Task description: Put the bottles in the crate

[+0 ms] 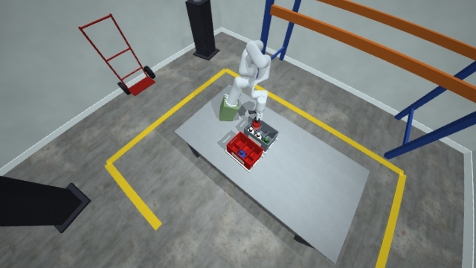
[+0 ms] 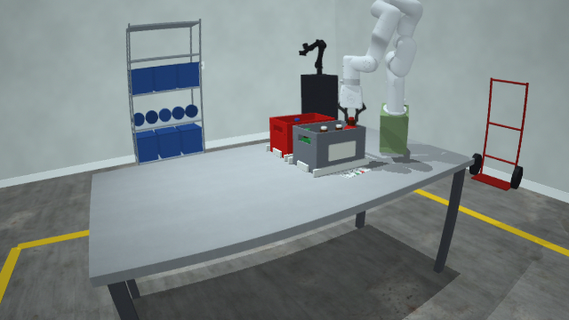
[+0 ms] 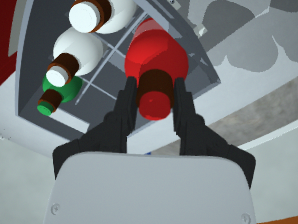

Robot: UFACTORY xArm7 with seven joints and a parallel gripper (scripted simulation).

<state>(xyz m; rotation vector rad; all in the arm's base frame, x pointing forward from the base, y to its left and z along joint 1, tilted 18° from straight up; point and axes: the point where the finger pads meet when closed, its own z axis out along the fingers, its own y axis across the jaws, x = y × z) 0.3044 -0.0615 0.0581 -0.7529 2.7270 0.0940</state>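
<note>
My hand is 7 cm above the red bottle. The rest, counted from my hand: grey crate: 12 cm below, 8 cm ahead, 6 cm to the right; then green-labelled bottle: 16 cm ahead, 12 cm to the right, 12 cm below; then white-label bottle: 12 cm below, 9 cm to the right, 2 cm behind.
</note>
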